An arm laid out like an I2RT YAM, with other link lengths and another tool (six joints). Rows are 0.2 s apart.
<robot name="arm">
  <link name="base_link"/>
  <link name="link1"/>
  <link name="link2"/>
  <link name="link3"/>
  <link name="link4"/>
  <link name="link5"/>
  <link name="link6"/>
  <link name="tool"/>
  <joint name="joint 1" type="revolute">
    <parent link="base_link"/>
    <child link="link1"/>
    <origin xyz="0 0 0.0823"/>
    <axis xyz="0 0 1"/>
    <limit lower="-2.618" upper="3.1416"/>
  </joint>
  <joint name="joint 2" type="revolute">
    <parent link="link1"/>
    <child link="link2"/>
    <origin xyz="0.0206 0.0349 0.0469" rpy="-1.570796 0 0"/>
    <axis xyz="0 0 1"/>
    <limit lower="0" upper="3.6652"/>
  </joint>
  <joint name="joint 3" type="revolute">
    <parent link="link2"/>
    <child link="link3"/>
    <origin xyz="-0.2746 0 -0.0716" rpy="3.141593 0 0"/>
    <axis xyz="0 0 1"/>
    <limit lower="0" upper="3.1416"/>
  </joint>
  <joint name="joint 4" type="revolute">
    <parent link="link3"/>
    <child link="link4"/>
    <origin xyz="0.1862 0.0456 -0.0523"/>
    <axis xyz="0 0 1"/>
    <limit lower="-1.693" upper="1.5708"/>
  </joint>
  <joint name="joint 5" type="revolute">
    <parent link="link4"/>
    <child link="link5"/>
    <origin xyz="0.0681 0.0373 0.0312" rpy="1.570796 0 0"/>
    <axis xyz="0 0 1"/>
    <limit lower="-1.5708" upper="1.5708"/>
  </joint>
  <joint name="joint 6" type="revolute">
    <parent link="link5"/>
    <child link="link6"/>
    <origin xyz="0.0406 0 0.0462" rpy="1.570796 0 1.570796"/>
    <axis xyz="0 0 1"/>
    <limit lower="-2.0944" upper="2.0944"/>
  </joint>
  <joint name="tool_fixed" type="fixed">
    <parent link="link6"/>
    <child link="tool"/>
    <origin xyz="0.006 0.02 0.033" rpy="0.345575 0 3.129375"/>
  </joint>
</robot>
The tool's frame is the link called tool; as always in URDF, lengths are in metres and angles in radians.
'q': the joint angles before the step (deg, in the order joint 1, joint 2, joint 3, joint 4, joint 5, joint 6). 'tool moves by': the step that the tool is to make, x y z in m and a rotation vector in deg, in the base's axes. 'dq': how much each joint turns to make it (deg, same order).
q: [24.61 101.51 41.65 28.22 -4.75 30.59]
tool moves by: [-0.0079 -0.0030 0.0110 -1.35 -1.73 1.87]
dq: [0.17 -3.49 -0.60 -2.11 -0.44 -2.56]
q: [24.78 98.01 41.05 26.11 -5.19 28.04]
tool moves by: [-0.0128 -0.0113 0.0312 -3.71 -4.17 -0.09]
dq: [0.01 -8.36 1.31 -7.74 2.64 -4.40]
